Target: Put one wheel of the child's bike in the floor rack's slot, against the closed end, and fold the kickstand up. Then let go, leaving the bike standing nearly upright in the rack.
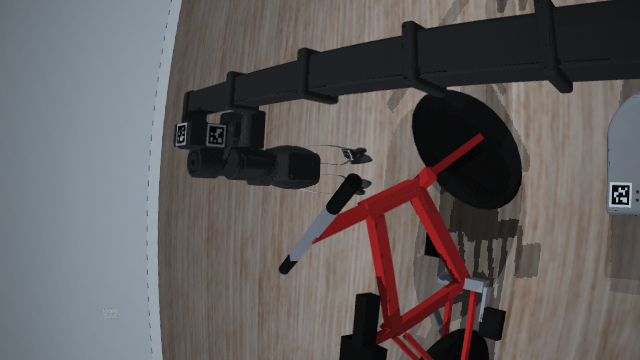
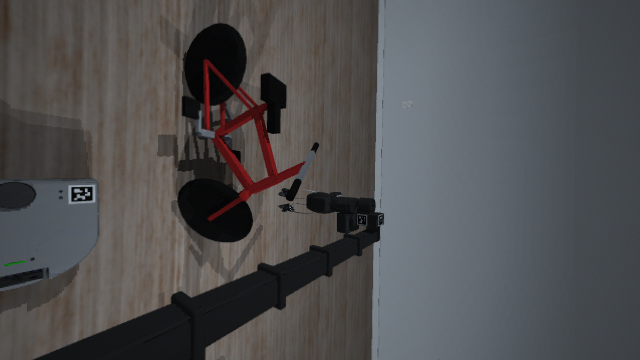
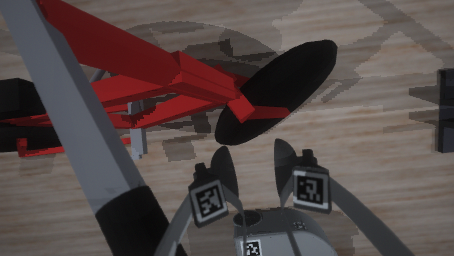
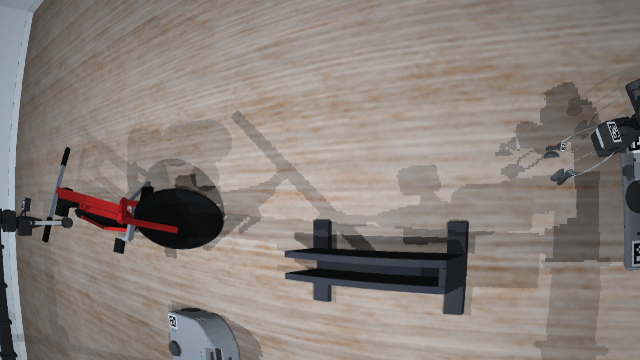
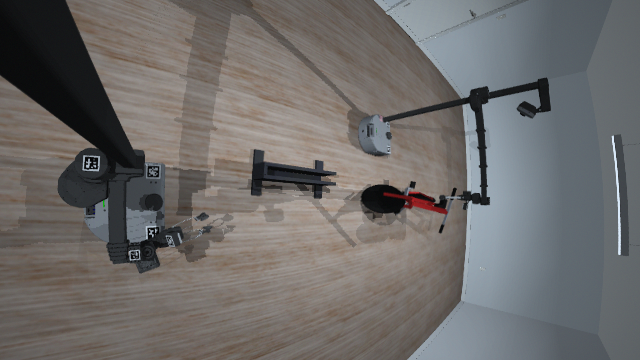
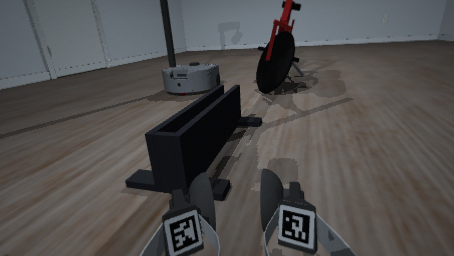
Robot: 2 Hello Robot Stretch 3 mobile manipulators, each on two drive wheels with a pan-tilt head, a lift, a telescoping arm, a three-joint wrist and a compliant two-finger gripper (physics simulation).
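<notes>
The red child's bike (image 1: 392,196) (image 2: 265,145) (image 4: 90,201) (image 5: 420,201) leans slightly on its lowered kickstand (image 6: 298,69). Its front wheel (image 1: 465,145) (image 3: 280,90) (image 6: 277,62) points towards the dark floor rack (image 4: 375,255) (image 5: 258,172) (image 6: 210,135) and is apart from its open end. r1's gripper (image 1: 364,171) (image 2: 285,200) (image 3: 254,167) is open beside one black handlebar grip (image 1: 344,195) (image 2: 295,190) (image 3: 137,220), which lies outside the fingers. r2's gripper (image 4: 554,164) (image 5: 202,223) (image 6: 236,200) is open and empty, low over the floor beyond the rack's closed end.
r1's grey base (image 2: 50,225) (image 4: 202,335) (image 5: 375,135) stands to one side between bike and rack. Its long arm (image 1: 475,52) passes above and beside the front wheel. A wall (image 1: 75,150) (image 2: 500,175) rises behind the handlebar. r2's base (image 5: 135,200) stands beyond the rack's closed end.
</notes>
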